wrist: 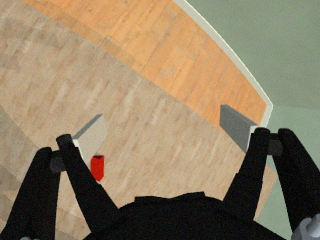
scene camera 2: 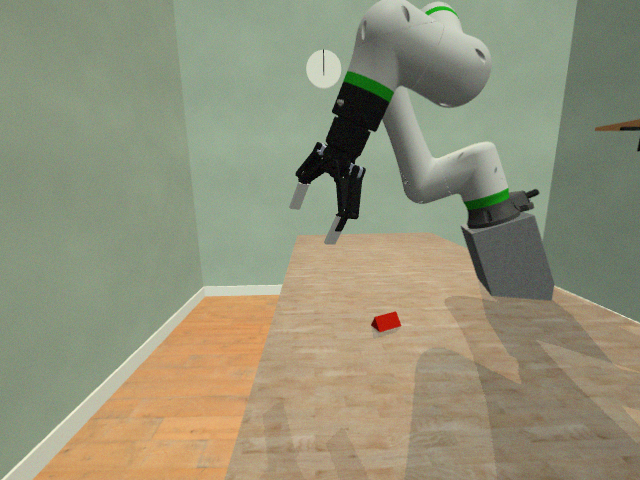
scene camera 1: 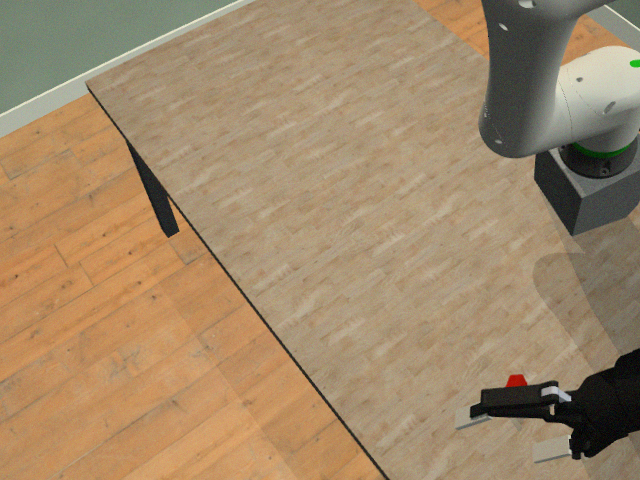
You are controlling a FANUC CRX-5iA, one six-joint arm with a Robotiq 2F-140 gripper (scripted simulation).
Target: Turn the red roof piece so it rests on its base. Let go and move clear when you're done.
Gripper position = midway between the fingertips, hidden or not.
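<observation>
You'd find my gripper (scene camera 1: 497, 437) here, and the gripper can be seen in scene camera 2 (scene camera 2: 310, 224) and the wrist view (wrist: 162, 119) too.
</observation>
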